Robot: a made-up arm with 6 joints. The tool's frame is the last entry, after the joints. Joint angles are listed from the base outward.
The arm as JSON. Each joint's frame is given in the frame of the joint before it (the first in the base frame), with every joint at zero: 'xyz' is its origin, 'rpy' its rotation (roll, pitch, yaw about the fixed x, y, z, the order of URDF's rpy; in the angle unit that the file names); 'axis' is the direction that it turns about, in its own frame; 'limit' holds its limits. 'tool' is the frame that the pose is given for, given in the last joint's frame.
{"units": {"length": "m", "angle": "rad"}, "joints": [
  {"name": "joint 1", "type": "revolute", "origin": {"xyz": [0.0, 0.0, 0.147], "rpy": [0.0, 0.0, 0.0]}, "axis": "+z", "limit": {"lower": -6.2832, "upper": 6.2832}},
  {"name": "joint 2", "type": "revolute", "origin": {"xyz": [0.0, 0.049, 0.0], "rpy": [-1.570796, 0.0, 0.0]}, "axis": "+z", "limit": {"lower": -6.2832, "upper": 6.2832}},
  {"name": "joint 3", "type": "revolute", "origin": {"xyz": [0.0, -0.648, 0.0], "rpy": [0.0, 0.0, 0.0]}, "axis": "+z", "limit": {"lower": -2.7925, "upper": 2.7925}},
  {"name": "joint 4", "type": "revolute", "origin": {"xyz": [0.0, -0.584, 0.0], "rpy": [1.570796, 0.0, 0.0]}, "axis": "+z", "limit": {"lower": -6.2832, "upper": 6.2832}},
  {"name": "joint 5", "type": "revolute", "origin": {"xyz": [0.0, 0.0, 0.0], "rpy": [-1.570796, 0.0, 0.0]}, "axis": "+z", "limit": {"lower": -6.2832, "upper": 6.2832}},
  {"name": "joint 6", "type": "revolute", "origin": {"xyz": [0.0, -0.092, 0.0], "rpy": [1.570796, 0.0, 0.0]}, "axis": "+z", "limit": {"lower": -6.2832, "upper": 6.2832}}
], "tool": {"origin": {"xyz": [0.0, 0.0, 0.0], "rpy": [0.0, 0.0, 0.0]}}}
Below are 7 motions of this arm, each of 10 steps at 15 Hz.
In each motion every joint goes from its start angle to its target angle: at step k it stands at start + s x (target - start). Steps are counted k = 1, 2, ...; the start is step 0. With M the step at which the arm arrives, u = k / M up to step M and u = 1 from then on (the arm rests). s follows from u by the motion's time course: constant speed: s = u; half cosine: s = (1 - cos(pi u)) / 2; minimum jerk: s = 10 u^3 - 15 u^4 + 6 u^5.
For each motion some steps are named. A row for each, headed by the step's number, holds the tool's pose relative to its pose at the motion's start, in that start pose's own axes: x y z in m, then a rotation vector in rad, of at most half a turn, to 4 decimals.
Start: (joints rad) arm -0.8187 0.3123 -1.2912 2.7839 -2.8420 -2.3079
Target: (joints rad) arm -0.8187 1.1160 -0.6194 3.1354 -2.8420 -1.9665
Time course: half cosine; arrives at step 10
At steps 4, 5, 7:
4: -0.0375 0.1836 0.3151 0.4469 0.2220 -0.0421
5: -0.0347 0.2261 0.4826 0.6488 0.3210 -0.0552
7: 0.0066 0.2250 0.8186 1.0374 0.5065 -0.0703

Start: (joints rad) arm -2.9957 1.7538 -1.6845 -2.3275 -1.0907 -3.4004
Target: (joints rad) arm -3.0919 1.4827 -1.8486 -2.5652 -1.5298 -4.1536
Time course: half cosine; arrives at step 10
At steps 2, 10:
2: -0.0242 0.0045 -0.0099 0.0111 0.0167 -0.1126
10: -0.2205 0.0736 -0.1252 0.1389 0.2404 -1.1130

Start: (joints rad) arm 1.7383 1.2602 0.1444 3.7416 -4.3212 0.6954
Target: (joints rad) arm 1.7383 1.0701 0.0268 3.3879 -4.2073 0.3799
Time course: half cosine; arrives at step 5
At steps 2, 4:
2: -0.0504 -0.0443 0.0822 0.1503 0.0508 -0.0099
4: -0.1130 -0.1255 0.2151 0.3869 0.1773 -0.0367

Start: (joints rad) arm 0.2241 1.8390 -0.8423 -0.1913 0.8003 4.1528
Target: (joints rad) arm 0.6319 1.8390 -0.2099 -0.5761 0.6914 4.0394
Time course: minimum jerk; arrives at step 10
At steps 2, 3, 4, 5, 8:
2: -0.0338 -0.0046 0.0097 -0.0153 -0.0237 -0.0328
3: -0.0967 -0.0120 0.0239 -0.0404 -0.0669 -0.0954
4: -0.1919 -0.0208 0.0368 -0.0711 -0.1306 -0.1943
5: -0.3072 -0.0270 0.0392 -0.0973 -0.2061 -0.3210
8: -0.5849 -0.0193 -0.0106 -0.1137 -0.3854 -0.6649

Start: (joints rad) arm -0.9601 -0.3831 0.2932 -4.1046 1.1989 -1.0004
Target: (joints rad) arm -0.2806 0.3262 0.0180 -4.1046 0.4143 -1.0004
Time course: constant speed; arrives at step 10
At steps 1, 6, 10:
1: 0.0142 -0.0556 -0.0440 0.0636 -0.0990 0.0573
6: 0.2203 -0.2911 -0.1897 0.3861 -0.5006 0.4200
10: 0.4966 -0.3805 -0.1810 0.6429 -0.6822 0.7805

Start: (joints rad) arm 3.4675 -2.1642 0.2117 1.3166 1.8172 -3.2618
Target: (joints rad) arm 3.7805 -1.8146 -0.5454 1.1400 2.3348 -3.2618
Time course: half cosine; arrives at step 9
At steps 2, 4, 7, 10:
2: -0.0071 0.0119 -0.0390 -0.0417 -0.0207 -0.0262
4: -0.0407 0.0400 -0.1348 -0.1592 -0.0738 -0.0747
7: -0.1367 0.0758 -0.2704 -0.3702 -0.1566 -0.0948
10: -0.1679 0.0826 -0.2995 -0.4254 -0.1764 -0.0883

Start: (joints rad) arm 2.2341 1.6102 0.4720 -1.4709 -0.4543 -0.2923
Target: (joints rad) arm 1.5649 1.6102 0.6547 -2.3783 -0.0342 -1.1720
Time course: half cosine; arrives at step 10
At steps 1, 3, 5, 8, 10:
1: 0.0185 0.0068 -0.0079 -0.0160 0.0211 -0.0329
3: 0.1497 0.0603 -0.0759 -0.1521 0.1612 -0.2732
5: 0.3350 0.1555 -0.2173 -0.4276 0.3183 -0.6447
8: 0.5226 0.2977 -0.4594 -0.8817 0.3646 -1.1109
10: 0.5542 0.3322 -0.5218 -0.9946 0.3433 -1.2120

